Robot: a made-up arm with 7 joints.
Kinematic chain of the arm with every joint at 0, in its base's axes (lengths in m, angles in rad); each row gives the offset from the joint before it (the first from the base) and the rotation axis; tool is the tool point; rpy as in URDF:
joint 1: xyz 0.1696 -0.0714 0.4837 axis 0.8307 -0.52 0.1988
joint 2: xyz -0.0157 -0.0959 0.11 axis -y
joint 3: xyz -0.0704 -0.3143 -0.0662 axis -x
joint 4: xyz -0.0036 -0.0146 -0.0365 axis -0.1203 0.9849 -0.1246
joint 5: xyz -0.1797 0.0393 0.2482 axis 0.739 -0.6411 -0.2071
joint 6: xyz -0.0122 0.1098 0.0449 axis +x
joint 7: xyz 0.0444 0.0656 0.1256 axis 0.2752 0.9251 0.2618
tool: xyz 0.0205 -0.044 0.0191 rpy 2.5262 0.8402 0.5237
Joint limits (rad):
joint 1: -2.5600..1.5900
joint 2: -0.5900..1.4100
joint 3: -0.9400..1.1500
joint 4: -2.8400..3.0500
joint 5: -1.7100..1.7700
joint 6: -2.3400..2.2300
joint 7: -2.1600..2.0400
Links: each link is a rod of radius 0.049 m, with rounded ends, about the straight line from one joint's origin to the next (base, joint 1, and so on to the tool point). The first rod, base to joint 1, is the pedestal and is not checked.
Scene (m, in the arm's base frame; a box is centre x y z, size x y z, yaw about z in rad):
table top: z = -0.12
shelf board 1: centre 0.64 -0 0.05 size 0.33 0.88 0.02 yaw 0.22
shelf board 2: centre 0.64 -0 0.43 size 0.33 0.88 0.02 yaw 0.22
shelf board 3: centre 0.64 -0 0.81 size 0.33 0.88 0.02 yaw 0.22
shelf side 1: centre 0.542 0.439 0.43 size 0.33 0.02 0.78 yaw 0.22
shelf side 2: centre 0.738 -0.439 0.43 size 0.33 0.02 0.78 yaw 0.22
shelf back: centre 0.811 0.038 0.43 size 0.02 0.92 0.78 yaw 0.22
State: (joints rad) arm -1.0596 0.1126 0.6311 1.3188 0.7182 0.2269 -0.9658
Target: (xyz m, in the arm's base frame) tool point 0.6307 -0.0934 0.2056
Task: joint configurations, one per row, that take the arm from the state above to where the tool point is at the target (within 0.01 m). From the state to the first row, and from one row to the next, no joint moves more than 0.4 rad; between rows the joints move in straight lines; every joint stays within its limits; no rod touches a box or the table.
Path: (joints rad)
1: -0.9369 0.2459 0.5068 1.3350 0.4264 -0.0402 -0.6023
2: -0.8143 0.3792 0.3825 1.3513 0.1346 -0.3072 -0.2388
3: -0.6916 0.5126 0.2582 1.3675 -0.1572 -0.5743 0.1246
4: -0.5689 0.6459 0.1340 1.3838 -0.4490 -0.8413 0.4881
5: -0.4463 0.7792 0.0097 1.4000 -0.7408 -1.1084 0.8516
6: -0.3236 0.9125 -0.1146 1.4162 -1.0326 -1.3754 1.2151
7: -0.2172 0.6621 -0.0171 1.4851 -0.8872 -1.2666 0.8429
8: -0.1108 0.4117 0.0804 1.5540 -0.7419 -1.1578 0.4708
9: -0.0045 0.1613 0.1779 1.6229 -0.5966 -1.0489 0.0987
10: 0.1019 -0.0892 0.2754 1.6918 -0.4512 -0.9401 -0.2735
11: 0.2083 -0.3396 0.3728 1.7607 -0.3059 -0.8313 -0.6456
12: 0.3147 -0.5900 0.4703 1.8296 -0.1605 -0.7224 -1.0177
13: 0.6303 -0.5417 0.5243 1.9477 0.1701 -0.5049 -1.0105
14: 0.9459 -0.4935 0.5783 2.0657 0.5007 -0.2873 -1.0032

